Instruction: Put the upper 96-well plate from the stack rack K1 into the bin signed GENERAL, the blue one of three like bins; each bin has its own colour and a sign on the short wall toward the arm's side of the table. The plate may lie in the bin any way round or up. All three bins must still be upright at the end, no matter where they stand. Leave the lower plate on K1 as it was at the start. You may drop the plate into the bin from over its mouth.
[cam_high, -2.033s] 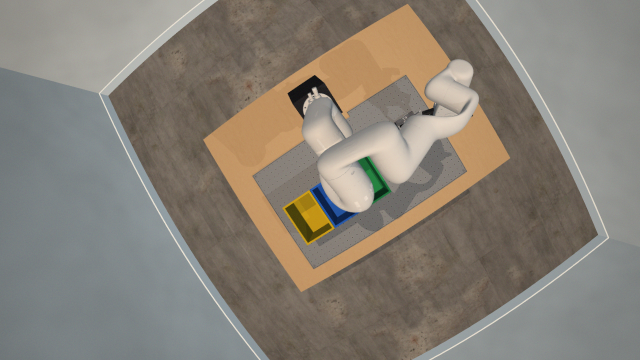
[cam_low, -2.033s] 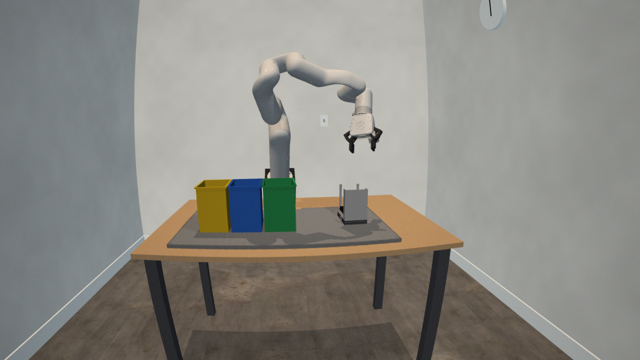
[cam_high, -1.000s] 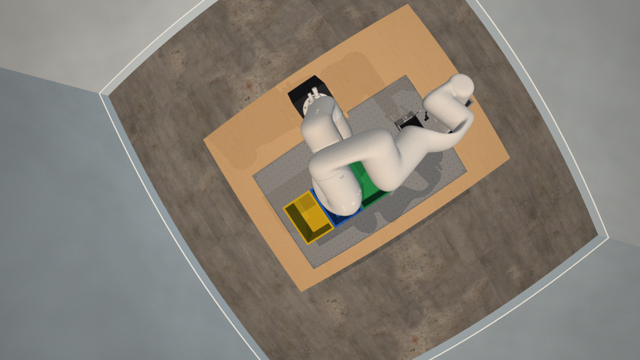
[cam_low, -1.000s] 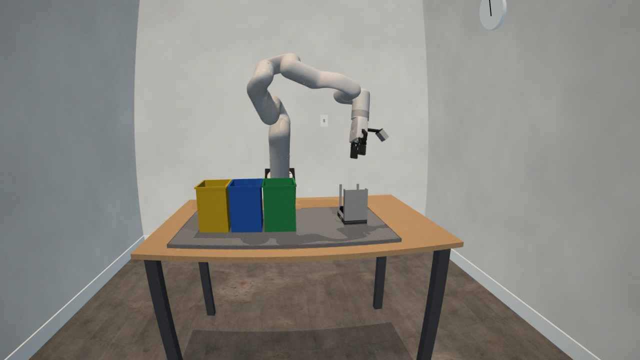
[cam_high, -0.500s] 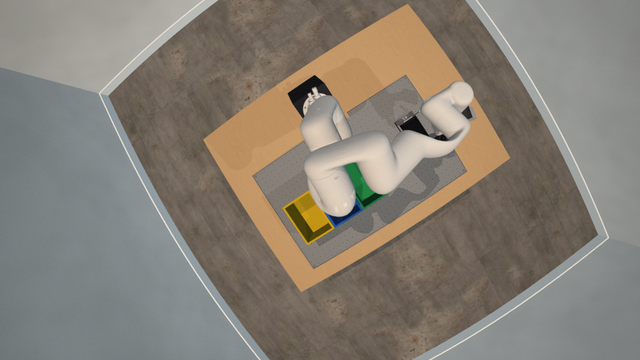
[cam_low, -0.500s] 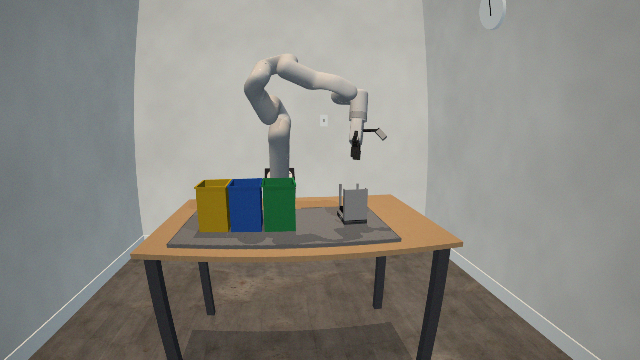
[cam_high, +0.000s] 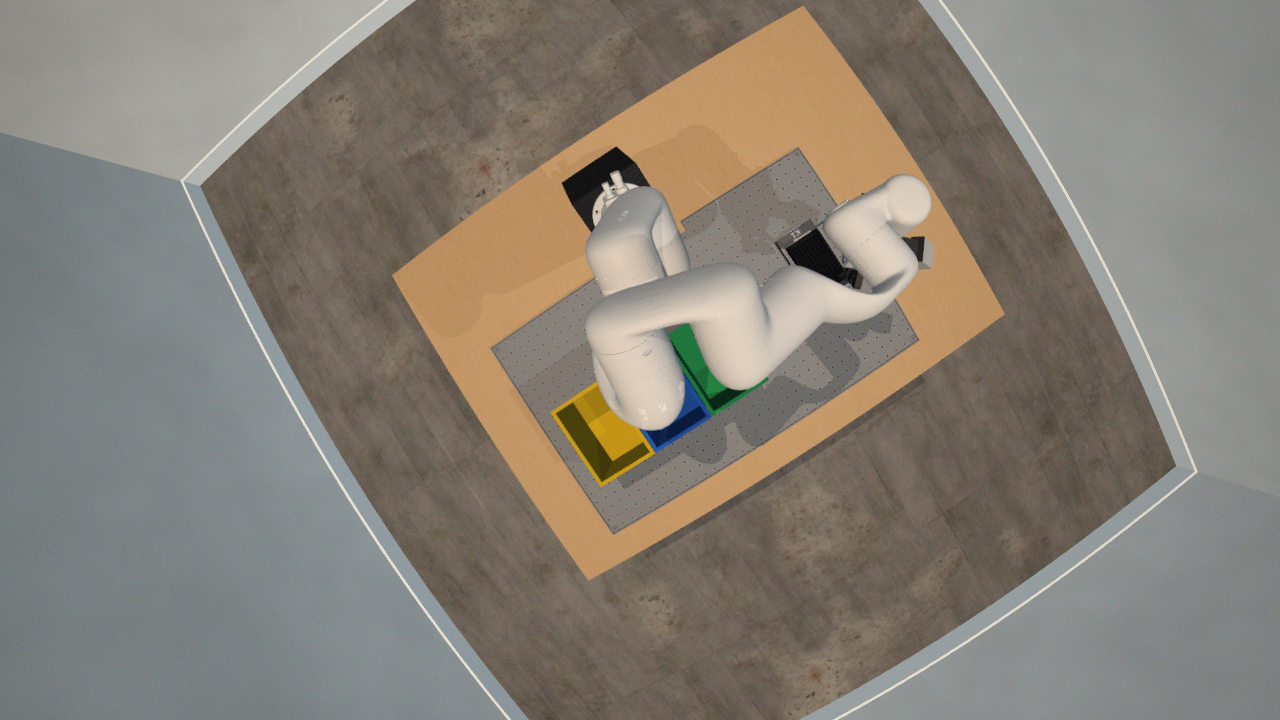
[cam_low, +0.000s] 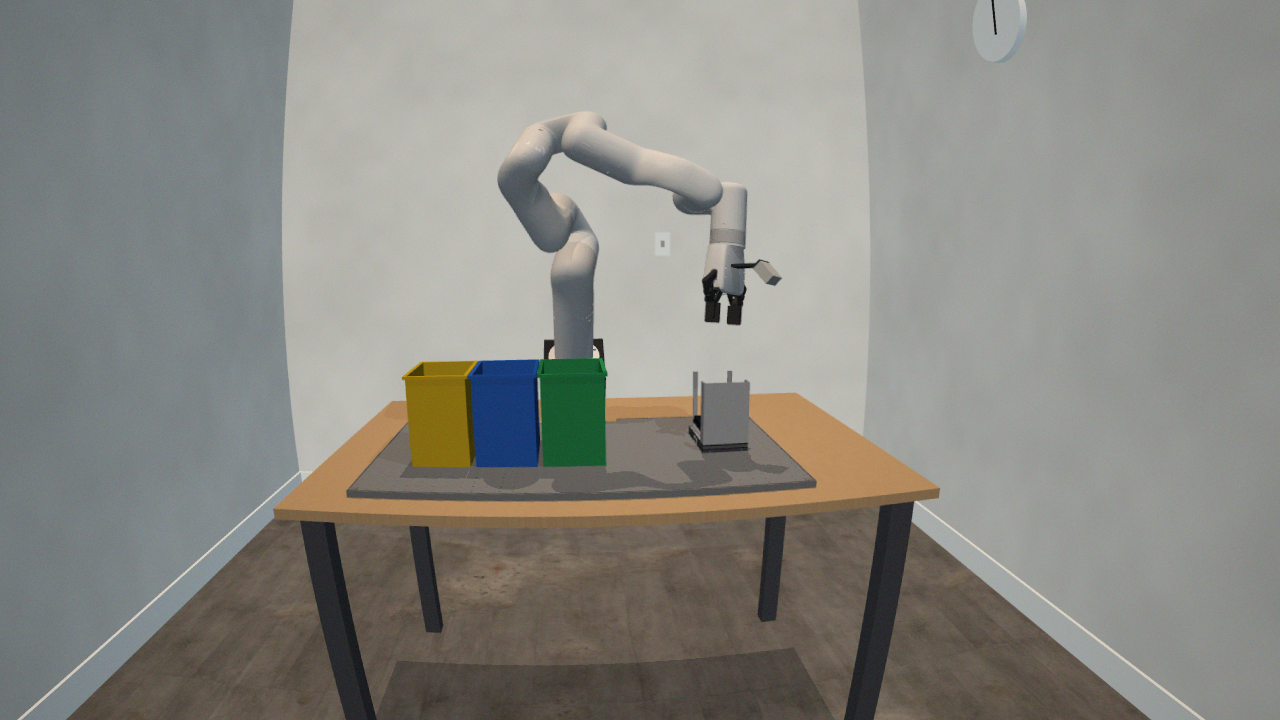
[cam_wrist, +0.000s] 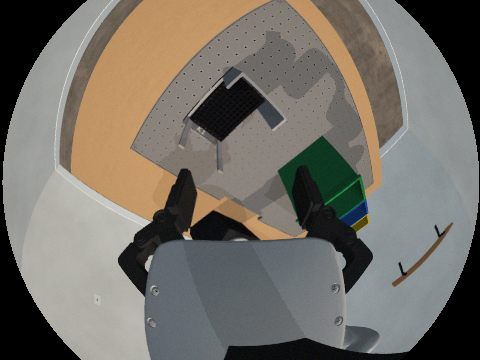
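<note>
My gripper is now 220 mm above the black 96-well plate and 10 mm to the left of it. Round my hand: white plate: 240 mm below, 10 mm to the right; then green bin: 300 mm to the right, 180 mm below, 100 mm ahead; then blue bin: 430 mm to the right, 180 mm below, 130 mm ahead.
</note>
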